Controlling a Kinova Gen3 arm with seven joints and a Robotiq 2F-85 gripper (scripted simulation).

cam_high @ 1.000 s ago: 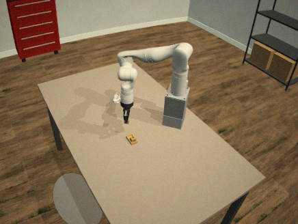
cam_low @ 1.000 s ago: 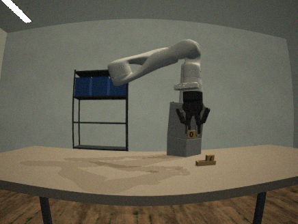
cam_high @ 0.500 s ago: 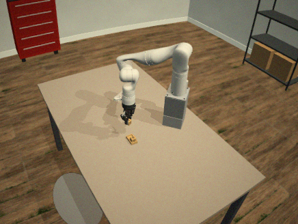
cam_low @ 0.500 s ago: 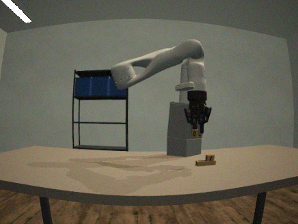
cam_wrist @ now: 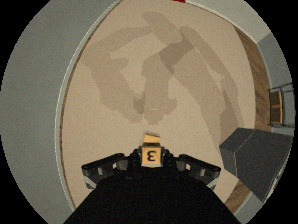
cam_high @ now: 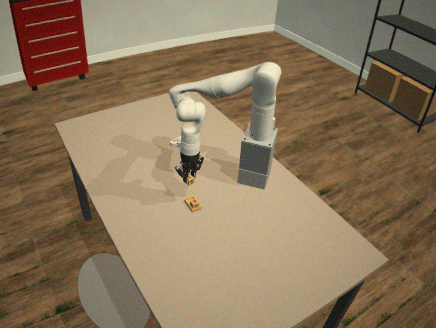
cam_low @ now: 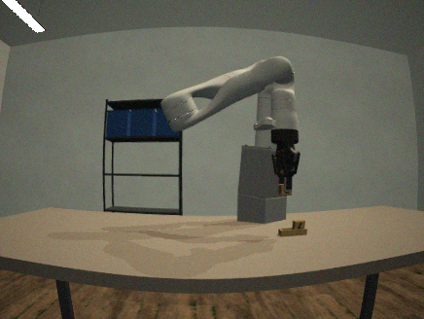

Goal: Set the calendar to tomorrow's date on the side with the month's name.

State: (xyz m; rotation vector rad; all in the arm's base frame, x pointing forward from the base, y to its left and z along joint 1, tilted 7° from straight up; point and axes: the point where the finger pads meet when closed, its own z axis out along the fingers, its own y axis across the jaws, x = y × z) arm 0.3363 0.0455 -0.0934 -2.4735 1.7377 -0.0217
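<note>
My hand is 13 cm above the wooden calendar tray, 3 cm to the right of it and 1 cm past it.
</note>
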